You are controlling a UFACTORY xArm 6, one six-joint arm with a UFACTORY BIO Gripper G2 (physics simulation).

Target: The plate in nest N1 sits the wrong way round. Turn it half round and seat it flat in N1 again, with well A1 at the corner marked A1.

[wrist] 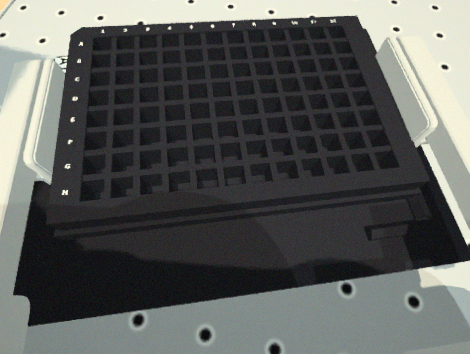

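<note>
The black plate (227, 122) has square wells. Its numbers 1 to 12 run along the far edge and its letters run down the left side, so well A1 is at the far left corner. My gripper (228, 107) is shut on the plate, with one pale finger at its left side and one at its right. A small printed mark (61, 62) shows partly beside the plate's far left corner; it is too cut off to read. Pale parts, perhaps of nest N1, show at the near left and near right corners of the dark area below the plate's top. Whether the plate rests flat is hidden.
A pale deck (240, 320) with rows of dark round holes lies beyond the plate and on the near side. A soft shadow falls on the deck at the left. A bit of tan surface shows at the far left corner of the view.
</note>
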